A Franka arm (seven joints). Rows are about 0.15 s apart.
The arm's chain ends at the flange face. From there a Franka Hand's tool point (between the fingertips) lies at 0.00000 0.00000 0.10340 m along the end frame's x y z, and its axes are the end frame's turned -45 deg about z.
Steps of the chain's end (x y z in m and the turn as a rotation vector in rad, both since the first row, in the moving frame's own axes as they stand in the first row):
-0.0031, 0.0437, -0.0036, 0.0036, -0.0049, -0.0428
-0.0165, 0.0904, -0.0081, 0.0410, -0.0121, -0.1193
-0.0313, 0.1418, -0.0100, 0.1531, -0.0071, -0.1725
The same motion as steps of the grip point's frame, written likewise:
-0.0332, 0.0281, -0.0036, 0.0060, -0.0009, -0.0428
-0.0737, 0.0483, -0.0082, 0.0375, 0.0204, -0.1193
-0.1128, 0.0656, -0.0112, 0.1133, 0.1032, -0.1725

